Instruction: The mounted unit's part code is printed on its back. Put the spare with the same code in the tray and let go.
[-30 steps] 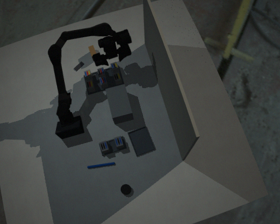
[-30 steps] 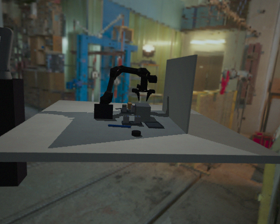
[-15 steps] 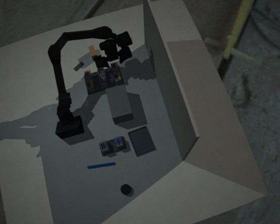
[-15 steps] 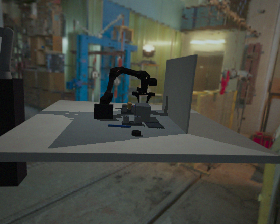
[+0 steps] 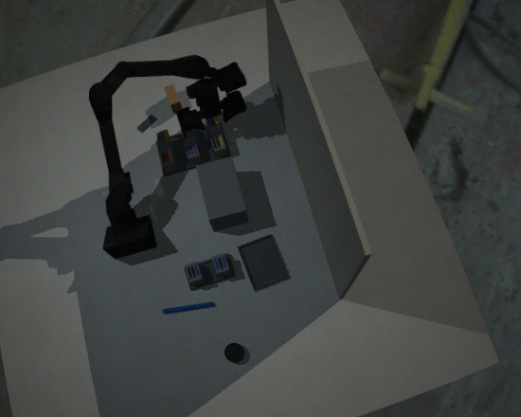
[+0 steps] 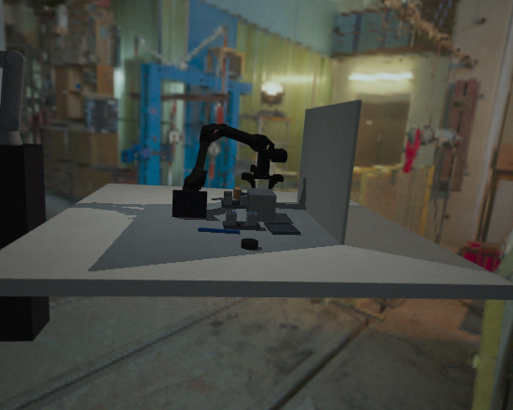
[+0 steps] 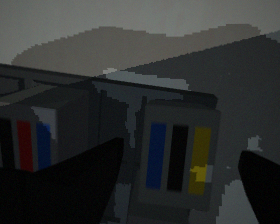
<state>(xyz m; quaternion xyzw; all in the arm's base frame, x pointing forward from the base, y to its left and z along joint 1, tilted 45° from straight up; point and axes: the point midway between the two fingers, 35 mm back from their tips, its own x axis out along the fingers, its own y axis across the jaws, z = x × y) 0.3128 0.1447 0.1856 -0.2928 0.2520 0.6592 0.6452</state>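
Now: gripper tip right at the grey spare. The rest, counted from my gripper tip: tall dark panel (20 cm ahead, 22 cm to the right, 18 cm above); brown block (10 cm behind, 14 cm to the left, 2 cm below); grey box (3 cm behind, 21 cm to the right, 1 cm above).
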